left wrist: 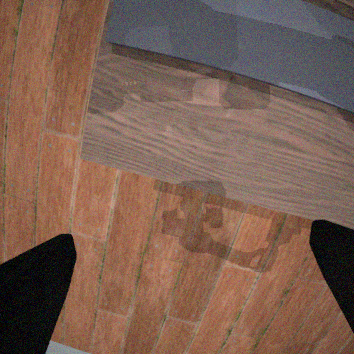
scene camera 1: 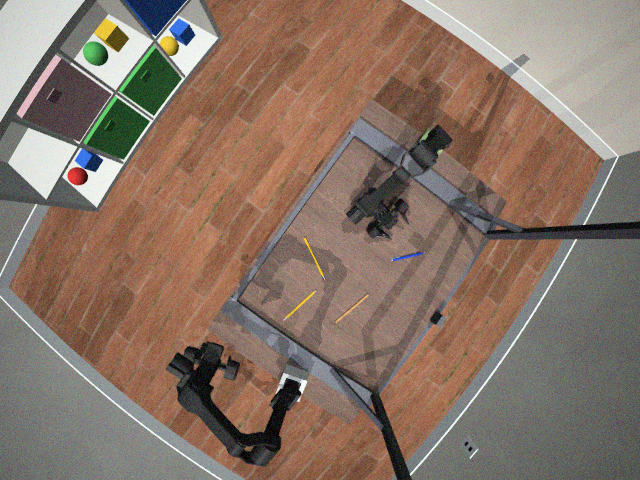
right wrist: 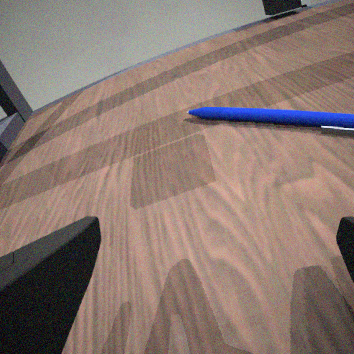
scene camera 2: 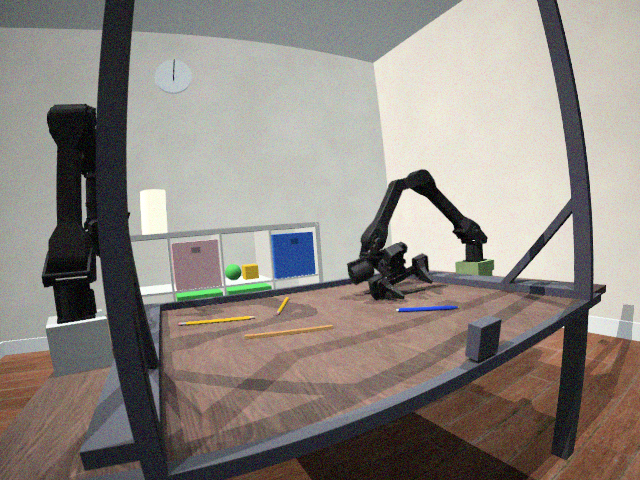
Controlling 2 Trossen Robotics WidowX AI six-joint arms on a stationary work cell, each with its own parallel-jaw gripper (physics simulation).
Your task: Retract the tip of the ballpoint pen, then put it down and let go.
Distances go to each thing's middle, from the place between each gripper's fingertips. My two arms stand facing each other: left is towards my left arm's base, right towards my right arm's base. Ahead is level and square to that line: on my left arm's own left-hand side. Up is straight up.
Right now the blue ballpoint pen point(right wrist: 329, 121) is 460 mm behind my left hand, 670 mm to the right of it and 170 mm below it.
The blue ballpoint pen lies 9 cm behind my right hand, 7 cm to the left of it and 2 cm below it.
